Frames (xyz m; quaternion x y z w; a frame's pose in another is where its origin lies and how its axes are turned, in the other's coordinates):
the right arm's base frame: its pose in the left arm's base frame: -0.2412 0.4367 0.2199 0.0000 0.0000 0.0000 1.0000
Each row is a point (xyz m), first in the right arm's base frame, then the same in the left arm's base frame.
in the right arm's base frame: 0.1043 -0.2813 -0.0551
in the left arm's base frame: -0.1369 0.1554 0.1648
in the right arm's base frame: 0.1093 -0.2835 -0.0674
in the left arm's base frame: -0.1319 0.1532 0.1525
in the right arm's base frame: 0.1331 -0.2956 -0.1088
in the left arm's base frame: -0.1081 0.1411 0.1111
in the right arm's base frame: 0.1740 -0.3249 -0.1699
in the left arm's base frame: -0.0672 0.1118 0.0500
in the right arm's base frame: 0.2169 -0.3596 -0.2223
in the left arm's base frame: -0.0243 0.0771 -0.0024
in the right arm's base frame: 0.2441 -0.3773 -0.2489
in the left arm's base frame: 0.0029 0.0594 -0.0290
